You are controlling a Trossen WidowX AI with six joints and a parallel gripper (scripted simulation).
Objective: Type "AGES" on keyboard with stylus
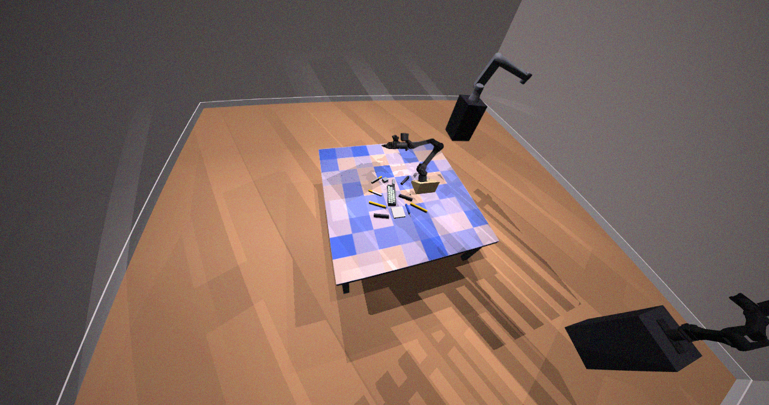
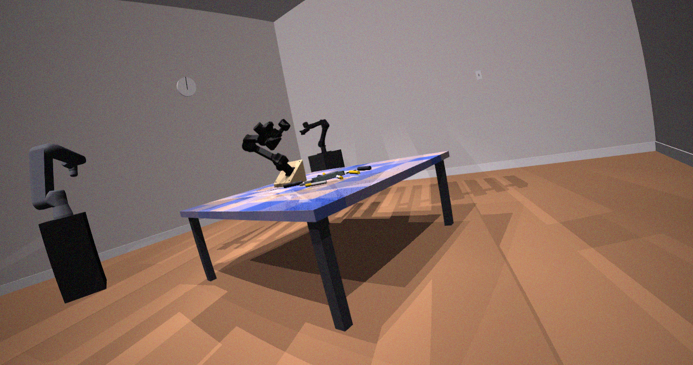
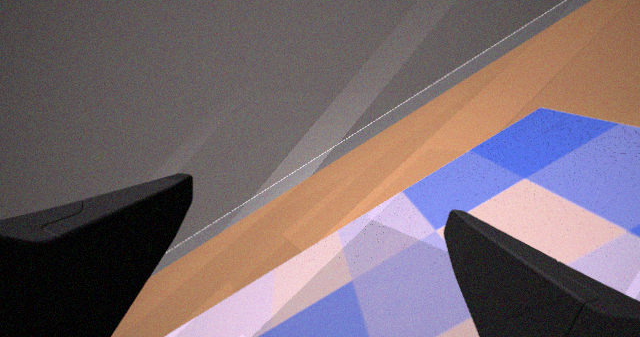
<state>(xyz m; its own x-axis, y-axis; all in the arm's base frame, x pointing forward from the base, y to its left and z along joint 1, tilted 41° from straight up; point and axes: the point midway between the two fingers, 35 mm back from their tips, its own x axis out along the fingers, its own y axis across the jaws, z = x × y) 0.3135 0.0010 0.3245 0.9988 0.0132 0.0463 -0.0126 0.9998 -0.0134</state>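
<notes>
Right now the blue stylus is 470 mm to the left of my gripper tip, 310 mm below it and 190 mm behind it. Round my gripper tip: white pad 460 mm to the left, 310 mm below, 100 mm behind.
</notes>
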